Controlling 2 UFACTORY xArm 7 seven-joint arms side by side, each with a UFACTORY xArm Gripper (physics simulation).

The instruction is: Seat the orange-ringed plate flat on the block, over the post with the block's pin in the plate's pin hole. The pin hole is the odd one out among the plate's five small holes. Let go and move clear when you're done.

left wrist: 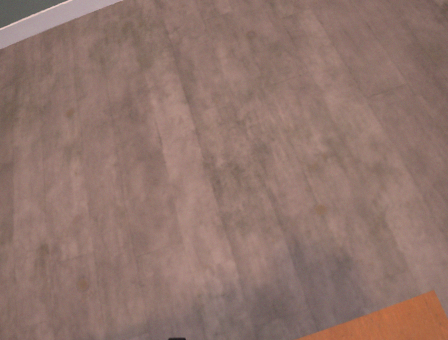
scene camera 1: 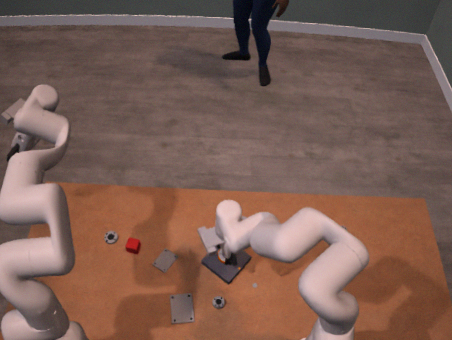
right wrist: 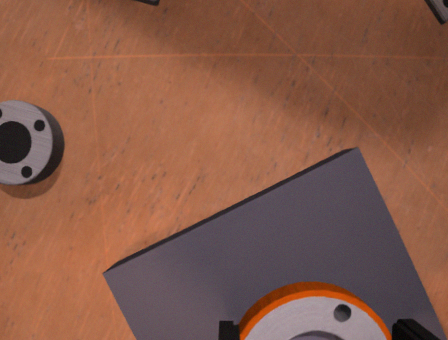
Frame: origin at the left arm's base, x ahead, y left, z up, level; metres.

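Seen in the pictures: right gripper, fingertip midpoint: (scene camera 1: 225, 254).
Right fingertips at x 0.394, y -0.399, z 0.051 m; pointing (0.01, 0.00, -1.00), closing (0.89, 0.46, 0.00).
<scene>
A point is followed by its place in that frame.
The orange-ringed plate (scene camera 1: 221, 259) {y -0.386, x 0.374, z 0.051 m} (right wrist: 315, 309) {y -0.381, x 0.384, z 0.052 m} is between the fingers of my right gripper (scene camera 1: 225, 257) {y -0.398, x 0.394, z 0.051 m} (right wrist: 314, 332) {y -0.398, x 0.394, z 0.051 m}, which is shut on it. It is over the dark grey block (scene camera 1: 230, 274) {y -0.420, x 0.334, z 0.024 m} (right wrist: 260, 235) {y -0.369, x 0.357, z 0.024 m}; whether it touches the block cannot be told. One small hole shows near its rim in the right wrist view; its lower part is cut off by the picture edge. The post and the block's pin cannot be made out. My left gripper (scene camera 1: 13, 150) {y 0.256, x 0.504, z 0.384 m} is far from the block, at the far left; it looks open and empty, with one fingertip showing in the left wrist view.
A ringed grey disc (scene camera 1: 218, 302) {y -0.387, x 0.234, z 0.015 m} (right wrist: 44, 150) {y -0.383, x 0.253, z 0.015 m} lies near the block. Another disc (scene camera 1: 111, 237) {y 0.017, x 0.439, z 0.010 m}, a red cube (scene camera 1: 133, 245) {y -0.077, x 0.402, z 0.040 m}, a small grey plate (scene camera 1: 165, 260) {y -0.191, x 0.372, z 0.006 m} and a larger grey plate (scene camera 1: 182, 308) {y -0.271, x 0.205, z 0.007 m} lie to the left. A small pale disc (scene camera 1: 255, 285) {y -0.508, x 0.309, z 0.002 m} lies right of the block.
</scene>
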